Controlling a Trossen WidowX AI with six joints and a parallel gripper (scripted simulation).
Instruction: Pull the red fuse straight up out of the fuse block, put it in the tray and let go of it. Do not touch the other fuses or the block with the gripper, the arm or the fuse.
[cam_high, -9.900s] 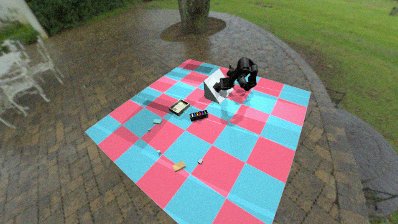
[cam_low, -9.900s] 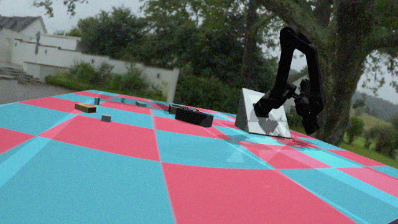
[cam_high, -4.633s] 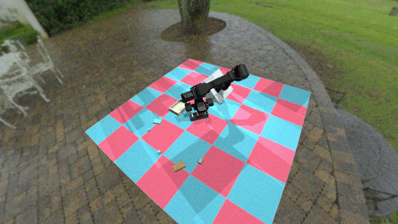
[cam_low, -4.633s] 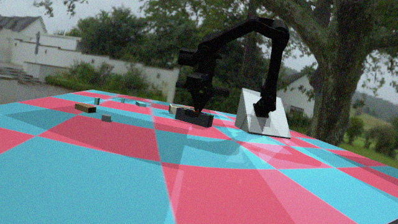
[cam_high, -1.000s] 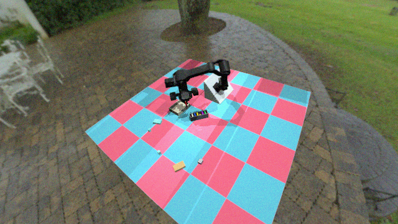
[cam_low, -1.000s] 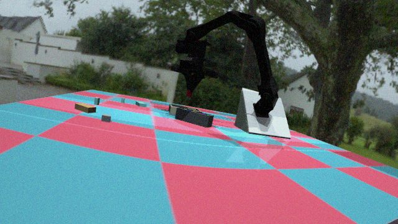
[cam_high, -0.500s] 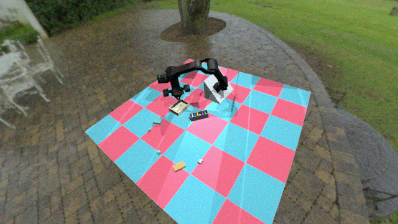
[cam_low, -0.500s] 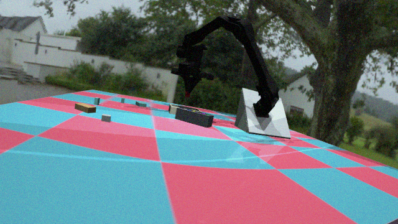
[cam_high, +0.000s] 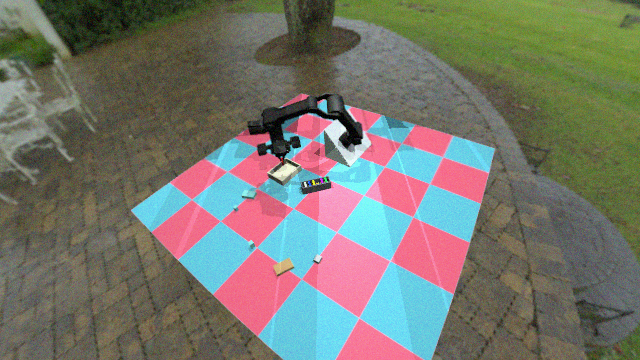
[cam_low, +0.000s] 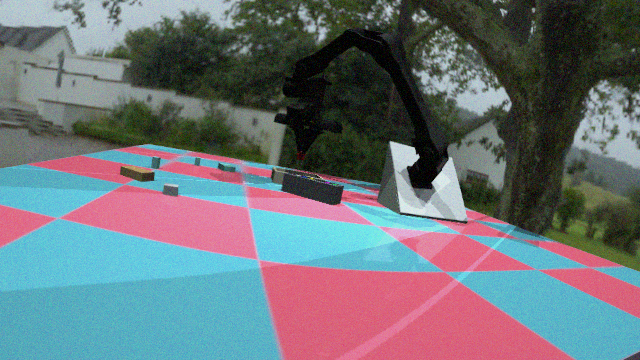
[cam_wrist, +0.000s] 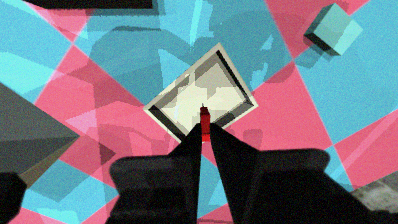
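My gripper tip is now 10 mm above the red fuse. Also, from my gripper tip: cream tray: 80 mm below.
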